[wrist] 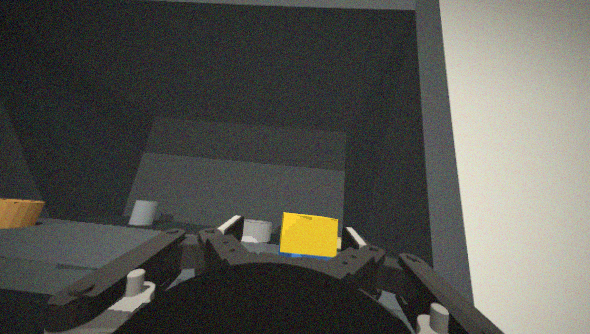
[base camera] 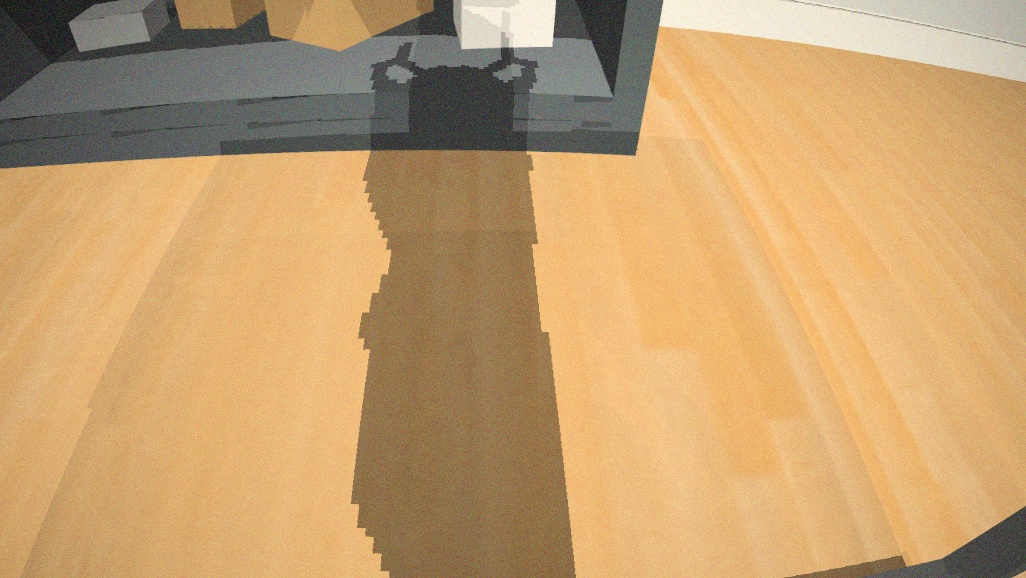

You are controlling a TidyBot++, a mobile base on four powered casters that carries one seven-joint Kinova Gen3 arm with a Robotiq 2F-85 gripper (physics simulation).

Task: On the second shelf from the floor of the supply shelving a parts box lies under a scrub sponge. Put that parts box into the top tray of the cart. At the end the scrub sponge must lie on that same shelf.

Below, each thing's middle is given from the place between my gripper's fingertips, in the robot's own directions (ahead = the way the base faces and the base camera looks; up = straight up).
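My gripper: 1 cm above yellow scrub sponge (wrist: 302, 234), 2 cm left of it, 12 cm short of it.
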